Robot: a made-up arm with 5 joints. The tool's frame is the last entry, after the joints. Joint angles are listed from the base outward.
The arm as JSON. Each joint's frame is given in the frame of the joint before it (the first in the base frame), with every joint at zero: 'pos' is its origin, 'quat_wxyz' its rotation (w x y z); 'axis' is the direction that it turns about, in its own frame. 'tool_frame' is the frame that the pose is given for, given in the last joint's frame.
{
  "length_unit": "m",
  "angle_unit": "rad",
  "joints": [
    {
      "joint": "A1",
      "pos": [
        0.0,
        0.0,
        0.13
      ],
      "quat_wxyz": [
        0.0,
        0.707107,
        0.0,
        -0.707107
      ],
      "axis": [
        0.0,
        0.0,
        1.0
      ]
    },
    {
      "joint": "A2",
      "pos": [
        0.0,
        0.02,
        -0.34
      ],
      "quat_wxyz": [
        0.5,
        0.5,
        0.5,
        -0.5
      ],
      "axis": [
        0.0,
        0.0,
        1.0
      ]
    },
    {
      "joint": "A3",
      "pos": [
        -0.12,
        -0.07,
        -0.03
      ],
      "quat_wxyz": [
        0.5,
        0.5,
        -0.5,
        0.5
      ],
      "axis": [
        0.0,
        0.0,
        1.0
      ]
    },
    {
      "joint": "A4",
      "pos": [
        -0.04,
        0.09,
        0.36
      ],
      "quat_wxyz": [
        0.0,
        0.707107,
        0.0,
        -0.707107
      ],
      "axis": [
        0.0,
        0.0,
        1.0
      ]
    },
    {
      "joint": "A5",
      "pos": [
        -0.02,
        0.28,
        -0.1
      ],
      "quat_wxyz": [
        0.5,
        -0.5,
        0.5,
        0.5
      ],
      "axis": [
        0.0,
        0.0,
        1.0
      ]
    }
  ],
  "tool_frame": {
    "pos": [
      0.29,
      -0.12,
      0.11
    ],
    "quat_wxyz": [
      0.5,
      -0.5,
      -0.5,
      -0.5
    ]
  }
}
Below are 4 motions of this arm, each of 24 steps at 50 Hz.
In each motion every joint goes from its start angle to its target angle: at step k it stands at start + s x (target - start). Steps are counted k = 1, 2, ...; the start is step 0. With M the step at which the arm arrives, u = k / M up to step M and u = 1 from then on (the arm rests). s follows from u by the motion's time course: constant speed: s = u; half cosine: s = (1 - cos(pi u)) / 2; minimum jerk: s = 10 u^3 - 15 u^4 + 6 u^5.
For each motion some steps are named. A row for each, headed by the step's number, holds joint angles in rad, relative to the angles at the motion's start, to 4 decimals.
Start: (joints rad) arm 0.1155 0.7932 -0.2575 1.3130 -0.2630
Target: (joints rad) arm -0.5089 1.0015 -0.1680 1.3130 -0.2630
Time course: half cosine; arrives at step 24
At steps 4, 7, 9, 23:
4: -0.0418 0.0140 0.0060 0.0000 0.0000
7: -0.1221 0.0407 0.0175 0.0000 0.0000
9: -0.1927 0.0643 0.0276 0.0000 0.0000
23: -0.6217 0.2074 0.0891 0.0000 0.0000

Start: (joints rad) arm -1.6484 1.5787 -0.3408 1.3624 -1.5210
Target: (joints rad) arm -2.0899 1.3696 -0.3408 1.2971 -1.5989
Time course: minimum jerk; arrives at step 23
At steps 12, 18, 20, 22, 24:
12: -0.2387 -0.1131 0.0000 -0.0353 -0.0421
18: -0.4096 -0.1940 0.0000 -0.0606 -0.0723
20: -0.4335 -0.2053 0.0000 -0.0641 -0.0765
22: -0.4412 -0.2089 0.0000 -0.0652 -0.0778
24: -0.4415 -0.2091 0.0000 -0.0653 -0.0779

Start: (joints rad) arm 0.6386 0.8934 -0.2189 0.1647 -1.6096
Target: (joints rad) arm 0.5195 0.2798 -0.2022 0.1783 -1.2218
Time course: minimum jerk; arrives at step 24
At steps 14, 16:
14: -0.0778 -0.4009 0.0109 0.0089 0.2534
16: -0.0941 -0.4848 0.0132 0.0107 0.3064

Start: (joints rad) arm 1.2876 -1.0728 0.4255 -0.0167 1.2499
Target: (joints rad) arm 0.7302 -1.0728 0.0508 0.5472 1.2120
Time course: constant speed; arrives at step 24
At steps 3, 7, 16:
3: -0.0697 0.0000 -0.0468 0.0705 -0.0047
7: -0.1626 0.0000 -0.1093 0.1645 -0.0111
16: -0.3716 0.0000 -0.2498 0.3759 -0.0253

